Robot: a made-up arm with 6 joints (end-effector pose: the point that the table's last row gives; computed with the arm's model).
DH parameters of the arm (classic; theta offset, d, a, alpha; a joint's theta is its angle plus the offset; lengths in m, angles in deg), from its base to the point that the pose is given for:
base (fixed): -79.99 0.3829 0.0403 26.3
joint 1: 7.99 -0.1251 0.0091 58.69
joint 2: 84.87 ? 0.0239 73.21
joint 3: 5.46 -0.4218 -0.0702 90
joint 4: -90 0.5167 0.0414 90
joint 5: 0 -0.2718 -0.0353 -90
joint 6: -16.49 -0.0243 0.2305 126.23
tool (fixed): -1.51 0.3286 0 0
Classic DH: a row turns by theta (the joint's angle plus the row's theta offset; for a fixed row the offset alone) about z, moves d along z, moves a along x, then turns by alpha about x.
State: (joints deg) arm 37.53 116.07 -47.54 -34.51 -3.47 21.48
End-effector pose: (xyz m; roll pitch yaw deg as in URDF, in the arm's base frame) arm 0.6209 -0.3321 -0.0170 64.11 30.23 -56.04
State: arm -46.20 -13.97 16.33 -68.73 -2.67 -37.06
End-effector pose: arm 0.4149 -0.0560 0.4415 -26.13 86.51 161.63
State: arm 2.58 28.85 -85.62 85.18 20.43 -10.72
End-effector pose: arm 0.1408 0.2557 -0.2077 -77.31 19.79 27.96
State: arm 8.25 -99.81 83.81 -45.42 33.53 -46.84
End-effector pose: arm 0.3708 -0.2398 0.5599 -115.71 44.44 12.36
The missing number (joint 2, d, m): 0.0688
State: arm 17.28 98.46 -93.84 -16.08 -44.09 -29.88
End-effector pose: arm 0.2093 -0.4648 0.1253 0.65 30.73 -171.78
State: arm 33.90 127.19 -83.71 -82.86 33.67 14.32
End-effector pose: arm 0.4332 -0.6785 0.3403 77.64 -27.42 -85.65
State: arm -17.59 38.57 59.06 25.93 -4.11 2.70
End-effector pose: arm 0.2937 0.5390 0.2350 154.58 28.51 91.44
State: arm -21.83 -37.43 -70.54 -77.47 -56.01 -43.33
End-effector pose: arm 0.4100 0.3759 0.1314 -126.88 12.27 -148.64
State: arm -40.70 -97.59 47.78 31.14 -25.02 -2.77
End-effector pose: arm 0.2779 -0.4687 0.4831 -35.84 -76.93 -100.28
